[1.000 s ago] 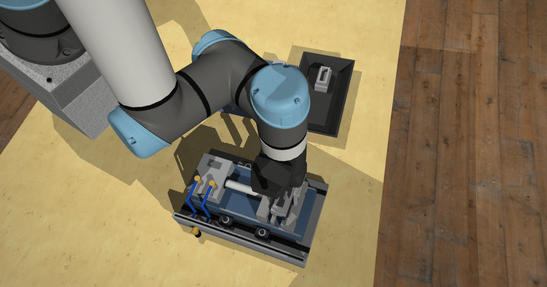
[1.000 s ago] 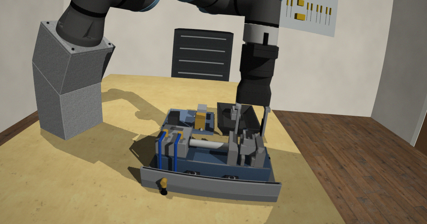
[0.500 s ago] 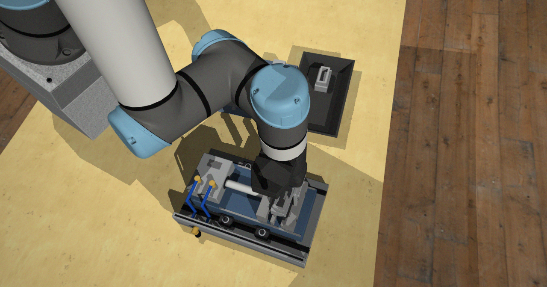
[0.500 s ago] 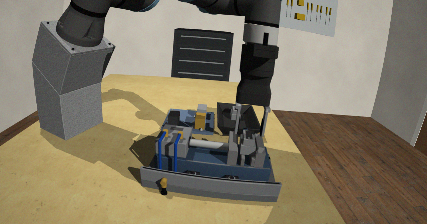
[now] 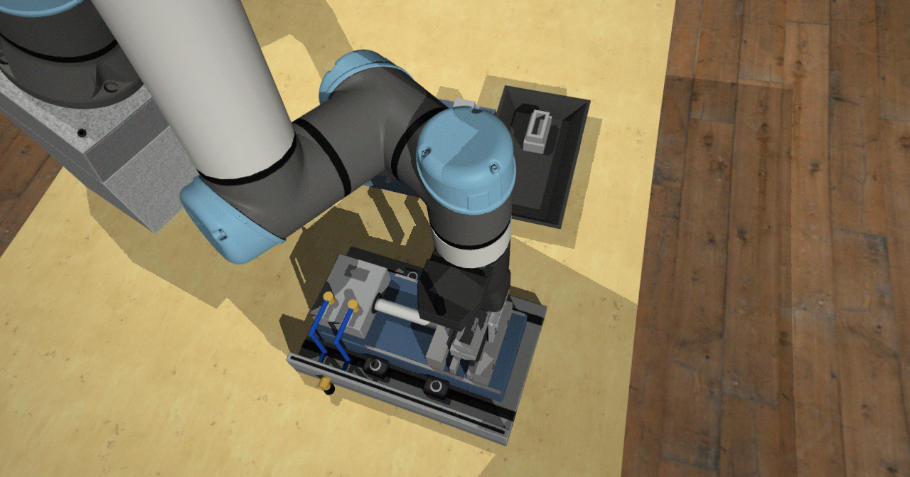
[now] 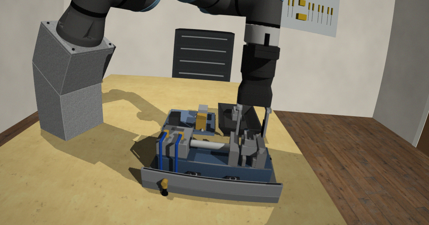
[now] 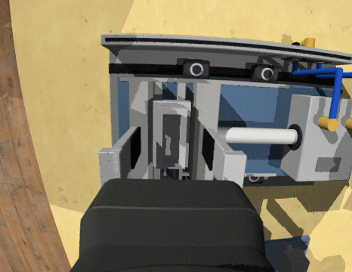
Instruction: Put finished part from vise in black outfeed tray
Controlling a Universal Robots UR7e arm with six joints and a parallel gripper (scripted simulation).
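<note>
Now: the white rod 8 cm behind my hand, 3 cm to the left of it and 6 cm below it. Round my hand: blue fixture plate 8 cm behind, 35 cm to the left, 13 cm below; yellow block 5 cm behind, 29 cm to the left, 11 cm below; vise 7 cm behind, 2 cm to the left, 10 cm below.
</note>
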